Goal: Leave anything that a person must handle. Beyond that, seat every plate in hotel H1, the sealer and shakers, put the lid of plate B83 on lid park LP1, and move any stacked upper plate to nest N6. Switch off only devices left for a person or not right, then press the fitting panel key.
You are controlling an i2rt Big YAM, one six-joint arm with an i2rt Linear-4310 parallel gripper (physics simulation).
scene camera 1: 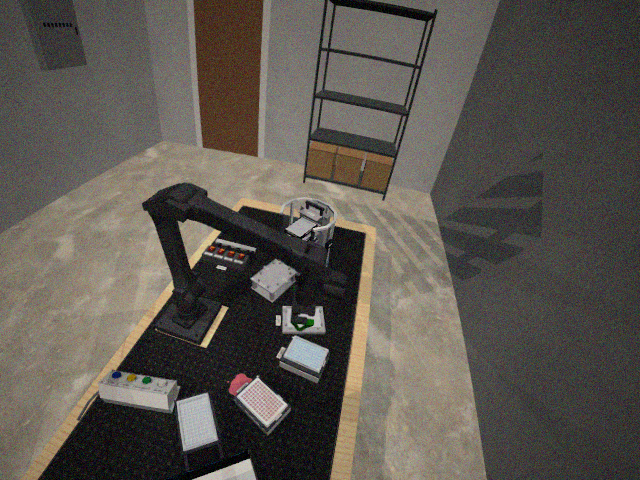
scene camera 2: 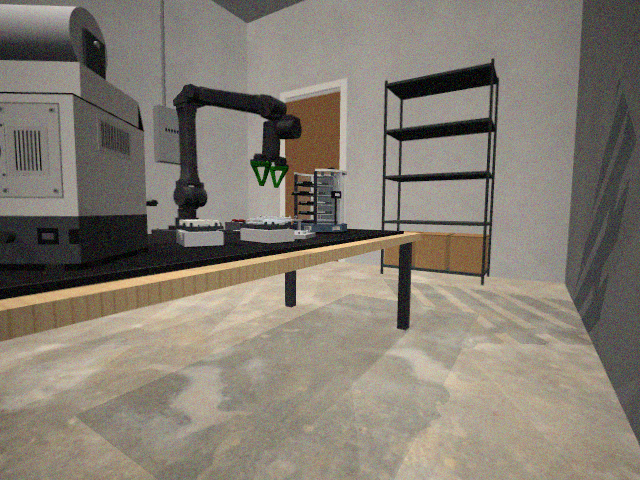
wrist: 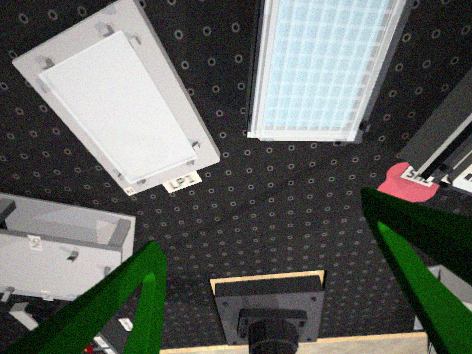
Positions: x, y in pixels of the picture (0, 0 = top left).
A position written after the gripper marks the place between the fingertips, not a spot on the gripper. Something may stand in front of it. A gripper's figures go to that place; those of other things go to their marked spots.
The gripper [scene camera 1: 299, 317]: 90 cm from the lens. A white plate [scene camera 1: 197, 427]: 82 cm from the lens.
